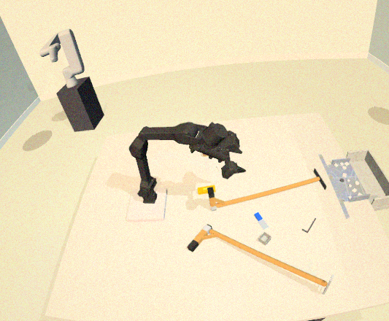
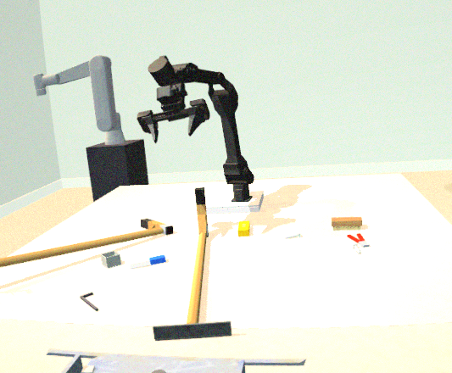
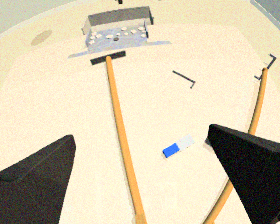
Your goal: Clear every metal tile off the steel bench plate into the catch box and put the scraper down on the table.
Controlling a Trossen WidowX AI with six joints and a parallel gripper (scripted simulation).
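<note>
Right now the long scraper is 250 mm below my gripper tip, 120 mm ahead of it and 80 mm to the left of it. The rest, counted from my gripper tip: yellow block (300 mm below, 190 mm behind, 130 mm to the left); blue marker (310 mm below, 80 mm ahead, 70 mm to the right); small grey box (300 mm below, 170 mm to the right, 90 mm ahead).
</note>
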